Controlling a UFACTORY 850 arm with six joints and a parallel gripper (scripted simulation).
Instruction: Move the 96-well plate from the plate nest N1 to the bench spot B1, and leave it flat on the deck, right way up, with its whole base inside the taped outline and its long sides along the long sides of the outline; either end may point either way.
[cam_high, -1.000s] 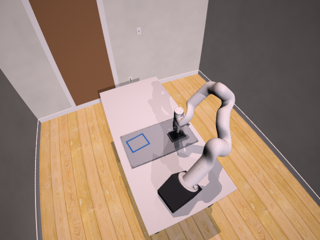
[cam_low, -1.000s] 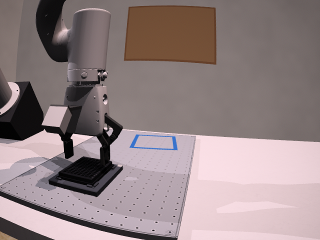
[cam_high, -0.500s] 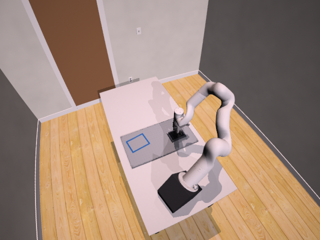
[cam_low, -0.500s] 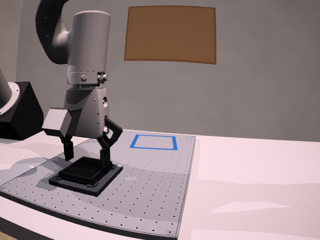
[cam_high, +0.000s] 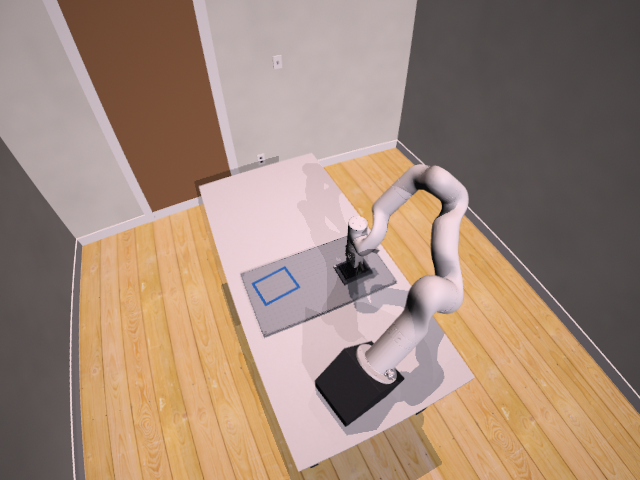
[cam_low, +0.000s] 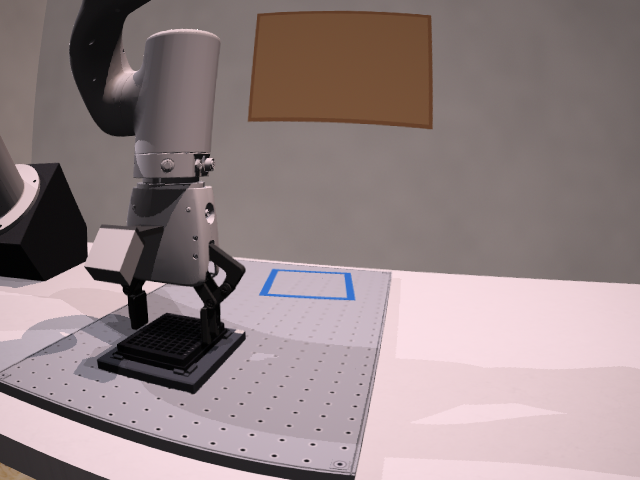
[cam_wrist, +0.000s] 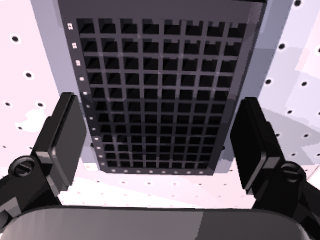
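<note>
My hand is 2 cm above the black 96-well plate. Round my hand: plate nest N1 (3 cm below).
</note>
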